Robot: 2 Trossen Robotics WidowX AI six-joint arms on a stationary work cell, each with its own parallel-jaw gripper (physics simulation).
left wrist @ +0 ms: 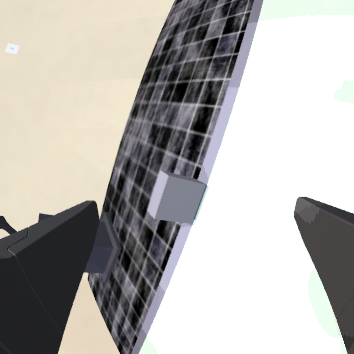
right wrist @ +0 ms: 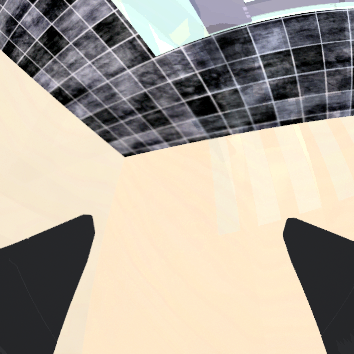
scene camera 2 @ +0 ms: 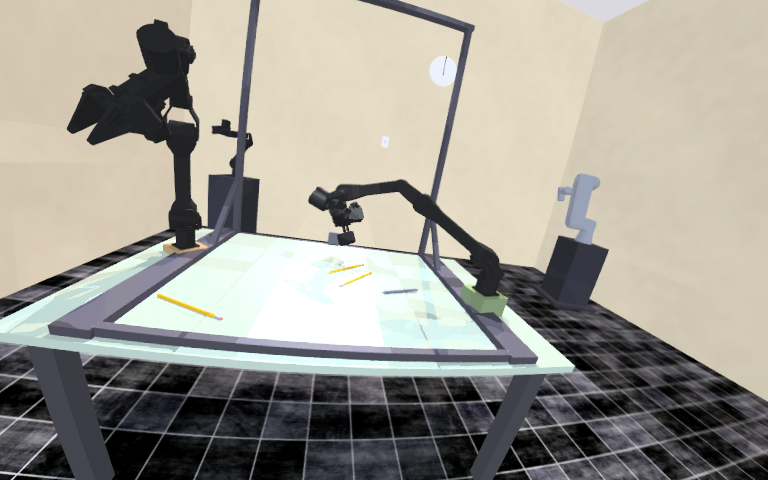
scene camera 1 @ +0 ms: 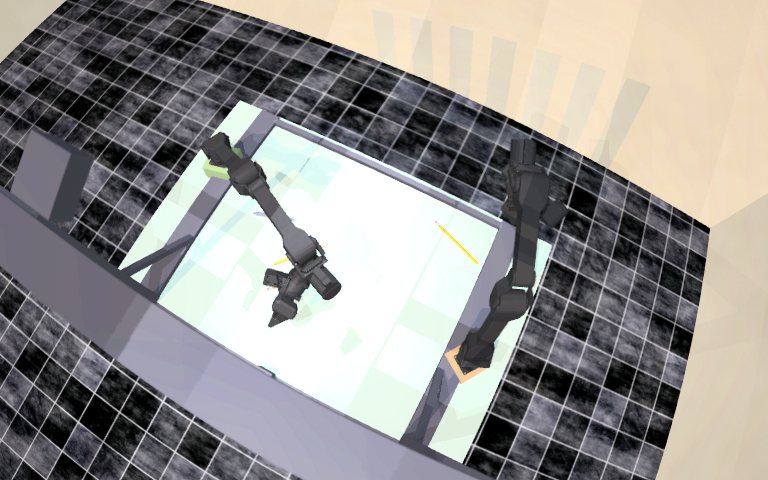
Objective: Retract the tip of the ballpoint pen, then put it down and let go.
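Seen in the pictures: left gripper, fingertip midpoint: (left wrist: 200, 210) (scene camera 2: 344, 226) (scene camera 1: 271, 319); right gripper, fingertip midpoint: (right wrist: 192, 228) (scene camera 2: 78, 137); left arm's base, link origin: (scene camera 2: 485, 291); right arm's base, link origin: (scene camera 2: 185, 245) (scene camera 1: 468, 360).
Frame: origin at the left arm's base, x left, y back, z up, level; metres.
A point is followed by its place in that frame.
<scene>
The ballpoint pen (scene camera 1: 259, 213) {x -0.132, y -0.182, z -0.053 m} (scene camera 2: 400, 291) {x -0.121, y -0.232, z -0.058 m}, slim and blue-grey, lies flat on the table (scene camera 1: 390, 339) {x -0.399, y -0.674, z -0.065 m} (scene camera 2: 271, 328) {x 0.031, y -0.616, z -0.065 m}, in scene camera 2 left of the green arm base. In scene camera 1 the left arm hides part of it. Its tip is too small to make out. My left gripper (scene camera 1: 272, 322) {x -0.454, y -0.354, z 0.058 m} (scene camera 2: 346, 237) {x -0.454, y -0.354, z 0.058 m} (left wrist: 200, 210) {x -0.454, y -0.354, z 0.058 m} is open and empty above the table's far part in scene camera 2, away from the pen. My right gripper (scene camera 2: 79, 136) {x -0.016, y -0.953, z 0.280 m} (right wrist: 192, 228) {x -0.016, y -0.953, z 0.280 m} is open and empty, raised high at the left of scene camera 2, far from the pen.
Two yellow pencils (scene camera 2: 346, 268) {x -0.306, y -0.366, z -0.061 m} (scene camera 2: 355, 279) {x -0.214, y -0.357, z -0.060 m} lie near the pen, partly under the left arm in scene camera 1. Another yellow pencil (scene camera 1: 457, 244) {x -0.062, y -0.804, z -0.059 m} (scene camera 2: 189, 307) {x -0.050, y -0.796, z -0.060 m} lies apart. A grey frame (scene camera 2: 294, 342) {x 0.108, y -0.573, z -0.045 m} borders the work area, with uprights at the far side in scene camera 2.
</scene>
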